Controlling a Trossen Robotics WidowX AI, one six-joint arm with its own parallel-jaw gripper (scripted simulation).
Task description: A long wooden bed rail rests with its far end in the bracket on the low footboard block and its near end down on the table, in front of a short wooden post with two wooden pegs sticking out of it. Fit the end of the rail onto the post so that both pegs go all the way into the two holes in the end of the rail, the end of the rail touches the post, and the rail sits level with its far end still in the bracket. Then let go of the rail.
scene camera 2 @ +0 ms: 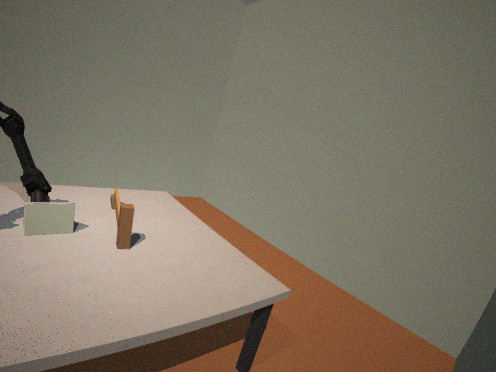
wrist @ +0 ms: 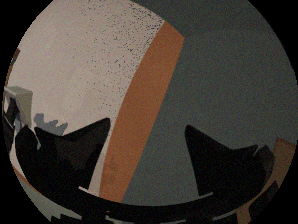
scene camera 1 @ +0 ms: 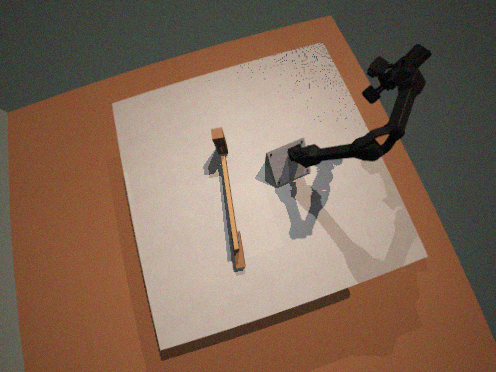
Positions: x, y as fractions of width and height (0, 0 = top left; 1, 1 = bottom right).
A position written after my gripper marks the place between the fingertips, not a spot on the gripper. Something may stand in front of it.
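Scene:
My gripper is visible in scene camera 1 (0.77, 0.23) and in the wrist view (0.50, 0.56); in scene camera 2 my gripper is out of frame.

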